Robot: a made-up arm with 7 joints. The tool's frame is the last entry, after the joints. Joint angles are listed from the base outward. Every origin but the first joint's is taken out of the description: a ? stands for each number. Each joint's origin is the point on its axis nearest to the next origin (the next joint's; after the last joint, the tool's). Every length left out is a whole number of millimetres.
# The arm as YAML. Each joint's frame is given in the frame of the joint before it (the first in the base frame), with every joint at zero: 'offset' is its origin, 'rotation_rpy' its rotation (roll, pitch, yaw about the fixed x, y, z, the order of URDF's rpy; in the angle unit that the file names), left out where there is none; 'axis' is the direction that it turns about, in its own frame. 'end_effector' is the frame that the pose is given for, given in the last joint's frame.
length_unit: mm
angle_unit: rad
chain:
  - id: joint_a
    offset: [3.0, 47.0, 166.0]
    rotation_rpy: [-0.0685, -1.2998, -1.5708]
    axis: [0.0, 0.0, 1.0]
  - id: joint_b
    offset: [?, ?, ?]
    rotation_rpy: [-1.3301, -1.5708, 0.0]
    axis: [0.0, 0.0, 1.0]
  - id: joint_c
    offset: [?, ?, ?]
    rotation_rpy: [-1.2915, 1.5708, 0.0]
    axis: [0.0, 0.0, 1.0]
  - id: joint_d
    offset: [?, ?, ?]
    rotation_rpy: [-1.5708, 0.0, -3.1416]
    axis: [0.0, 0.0, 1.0]
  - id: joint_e
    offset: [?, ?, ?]
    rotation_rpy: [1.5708, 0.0, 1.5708]
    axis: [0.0, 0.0, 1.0]
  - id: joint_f
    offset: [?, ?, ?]
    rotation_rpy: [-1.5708, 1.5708, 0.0]
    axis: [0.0, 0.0, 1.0]
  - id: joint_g
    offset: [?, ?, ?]
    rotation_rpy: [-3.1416, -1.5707, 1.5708]
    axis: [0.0, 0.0, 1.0]
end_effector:
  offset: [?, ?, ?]
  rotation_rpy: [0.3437, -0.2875, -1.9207]
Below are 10 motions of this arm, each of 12 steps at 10 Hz.
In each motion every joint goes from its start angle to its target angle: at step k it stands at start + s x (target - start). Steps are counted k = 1, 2, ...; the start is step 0. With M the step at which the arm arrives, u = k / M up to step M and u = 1 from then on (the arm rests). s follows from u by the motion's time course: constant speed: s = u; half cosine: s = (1 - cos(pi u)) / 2; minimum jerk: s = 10 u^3 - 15 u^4 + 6 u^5.
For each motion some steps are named. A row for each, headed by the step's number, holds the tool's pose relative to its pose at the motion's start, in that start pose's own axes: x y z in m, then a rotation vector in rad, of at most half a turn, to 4 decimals.
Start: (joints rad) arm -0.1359 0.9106 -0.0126 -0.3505 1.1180 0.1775 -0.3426
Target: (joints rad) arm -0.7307 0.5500 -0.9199 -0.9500 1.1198 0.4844 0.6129
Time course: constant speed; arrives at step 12
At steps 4, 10, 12:
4: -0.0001 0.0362 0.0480 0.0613 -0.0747 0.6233
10: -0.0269 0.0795 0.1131 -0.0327 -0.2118 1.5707
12: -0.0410 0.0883 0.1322 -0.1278 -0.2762 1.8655

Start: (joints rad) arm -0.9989 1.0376 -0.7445 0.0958 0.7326 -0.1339 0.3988
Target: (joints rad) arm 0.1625 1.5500 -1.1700 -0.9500 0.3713 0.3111 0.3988
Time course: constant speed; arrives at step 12
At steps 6, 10, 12:
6: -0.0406 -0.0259 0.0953 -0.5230 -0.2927 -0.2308
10: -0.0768 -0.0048 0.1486 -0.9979 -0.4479 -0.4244
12: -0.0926 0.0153 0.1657 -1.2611 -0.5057 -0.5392

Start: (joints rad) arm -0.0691 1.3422 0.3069 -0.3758 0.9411 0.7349 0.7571
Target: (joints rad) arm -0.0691 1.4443 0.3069 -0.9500 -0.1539 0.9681 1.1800
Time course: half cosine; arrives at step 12
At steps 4, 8, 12:
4: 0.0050 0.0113 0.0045 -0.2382 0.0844 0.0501
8: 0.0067 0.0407 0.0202 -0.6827 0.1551 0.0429
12: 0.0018 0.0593 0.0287 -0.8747 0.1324 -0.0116

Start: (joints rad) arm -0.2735 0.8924 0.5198 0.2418 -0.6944 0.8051 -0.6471
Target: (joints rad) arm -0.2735 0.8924 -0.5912 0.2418 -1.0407 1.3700 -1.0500
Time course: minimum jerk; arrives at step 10
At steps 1, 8, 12:
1: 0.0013 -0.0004 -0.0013 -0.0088 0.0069 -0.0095
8: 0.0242 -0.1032 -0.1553 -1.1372 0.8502 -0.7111
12: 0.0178 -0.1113 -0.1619 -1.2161 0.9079 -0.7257

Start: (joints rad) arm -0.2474 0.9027 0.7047 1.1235 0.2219 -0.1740 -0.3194
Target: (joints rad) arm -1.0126 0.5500 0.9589 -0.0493 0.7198 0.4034 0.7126
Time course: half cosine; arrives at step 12
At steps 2, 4, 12:
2: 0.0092 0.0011 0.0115 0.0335 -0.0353 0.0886
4: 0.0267 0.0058 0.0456 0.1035 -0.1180 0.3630
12: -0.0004 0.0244 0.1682 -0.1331 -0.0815 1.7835

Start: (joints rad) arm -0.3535 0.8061 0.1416 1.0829 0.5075 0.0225 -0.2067
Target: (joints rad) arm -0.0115 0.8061 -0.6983 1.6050 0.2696 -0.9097 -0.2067
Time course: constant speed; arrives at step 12
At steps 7, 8, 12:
7: -0.0033 -0.0735 -0.0143 0.2148 -0.1929 -0.5296
8: -0.0079 -0.0826 -0.0170 0.2293 -0.2198 -0.6033
12: -0.0328 -0.1111 -0.0260 0.2576 -0.3252 -0.8894

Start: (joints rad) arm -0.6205 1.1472 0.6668 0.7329 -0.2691 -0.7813 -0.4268
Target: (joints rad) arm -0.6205 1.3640 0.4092 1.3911 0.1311 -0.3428 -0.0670
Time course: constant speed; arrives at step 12
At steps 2, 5, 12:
2: -0.0045 -0.0021 -0.0051 -0.0420 0.1712 -0.0611
5: -0.0142 -0.0038 -0.0099 -0.0733 0.4396 -0.1565
12: -0.0463 0.0025 -0.0055 0.0014 1.0940 -0.3959

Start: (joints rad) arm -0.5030 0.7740 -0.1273 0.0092 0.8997 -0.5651 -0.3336
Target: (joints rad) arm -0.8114 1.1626 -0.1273 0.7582 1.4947 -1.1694 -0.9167
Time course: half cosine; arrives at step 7
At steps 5, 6, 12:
5: -0.0417 -0.0350 -0.0300 -0.1338 -0.2113 -1.2282
6: -0.0549 -0.0431 -0.0308 -0.2184 -0.2699 -1.4136
12: -0.0601 -0.0459 -0.0306 -0.2525 -0.2938 -1.4762

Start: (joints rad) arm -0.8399 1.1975 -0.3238 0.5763 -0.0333 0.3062 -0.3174
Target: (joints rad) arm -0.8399 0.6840 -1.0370 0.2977 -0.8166 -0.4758 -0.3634
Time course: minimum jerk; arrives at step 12
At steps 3, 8, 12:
3: 0.0206 -0.0146 0.0107 -0.0030 -0.1634 -0.0689
8: 0.0997 -0.1277 0.1073 -0.2568 -1.2199 -0.4019
12: 0.1043 -0.1623 0.1390 -0.4223 -1.5009 -0.4582

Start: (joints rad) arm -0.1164 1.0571 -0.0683 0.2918 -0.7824 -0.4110 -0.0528
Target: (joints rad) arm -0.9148 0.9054 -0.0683 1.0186 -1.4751 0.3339 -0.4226
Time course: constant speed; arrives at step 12
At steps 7, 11, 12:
7: 0.0197 0.0137 -0.0281 -0.5568 0.0424 0.2690
11: 0.0425 0.0044 -0.0358 -0.9631 -0.1073 0.3363
12: 0.0502 0.0007 -0.0358 -1.0674 -0.1634 0.3404

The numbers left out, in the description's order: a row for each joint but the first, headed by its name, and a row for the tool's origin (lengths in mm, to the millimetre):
joint_b: 23.0 6.0 0.0
joint_c: -34.0 -155.0 0.0
joint_d: -29.0 -8.0 0.0
joint_e: 103.0 26.0 0.0
joint_f: 13.0 2.0 0.0
joint_g: -54.0 13.0 0.0
tool: 26.0 18.0 0.0

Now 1 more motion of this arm.
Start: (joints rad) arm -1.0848 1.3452 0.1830 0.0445 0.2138 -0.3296 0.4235
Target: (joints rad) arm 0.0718 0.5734 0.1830 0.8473 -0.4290 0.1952 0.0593
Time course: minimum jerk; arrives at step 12
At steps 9, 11, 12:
9: -0.2904 -0.0564 0.1687 -1.1519 1.7238 -1.3264
11: -0.3122 -0.0212 0.2000 -1.1921 1.9827 -1.4333
12: -0.3131 -0.0192 0.2016 -1.1934 1.9966 -1.4382

